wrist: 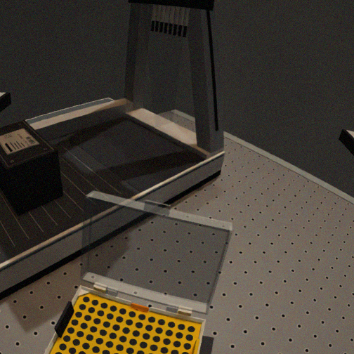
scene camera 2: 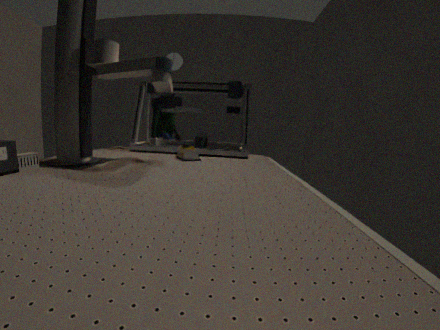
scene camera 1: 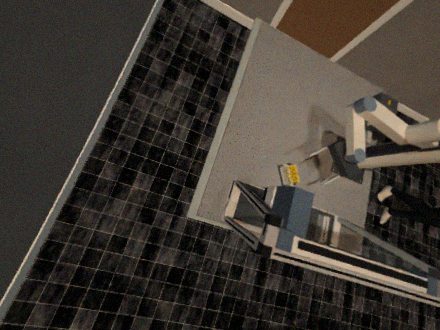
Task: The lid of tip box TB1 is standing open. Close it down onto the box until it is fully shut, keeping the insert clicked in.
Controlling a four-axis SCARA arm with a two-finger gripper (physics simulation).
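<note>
Tip box TB1 (scene camera 1: pixel 292 174) (scene camera 2: pixel 189 154) has a light rim and a yellow insert (wrist: pixel 130 331) with rows of dark holes, lying within the rim. Its near part is cut off at the bottom of the wrist view. The clear lid (wrist: pixel 152 250) stands open, raised from the hinges along the box's far edge. Dark clips sit at the box's sides. My gripper (scene camera 1: pixel 314 169) (scene camera 2: pixel 199 110) (wrist: pixel 181 87) is wide open and empty, held above the table close to the box. Its fingers show at the left and right edges of the wrist view, far apart.
A gantry machine (scene camera 1: pixel 360 265) (scene camera 2: pixel 247 117) (wrist: pixel 207 80) stands right behind the box, with a low deck wall, uprights and a row of pipette tips (wrist: pixel 170 22). A black block (wrist: pixel 31 172) (scene camera 2: pixel 201 141) sits on its deck. The perforated table (scene camera 1: pixel 265 100) (scene camera 2: pixel 220 240) (wrist: pixel 280 260) carries both.
</note>
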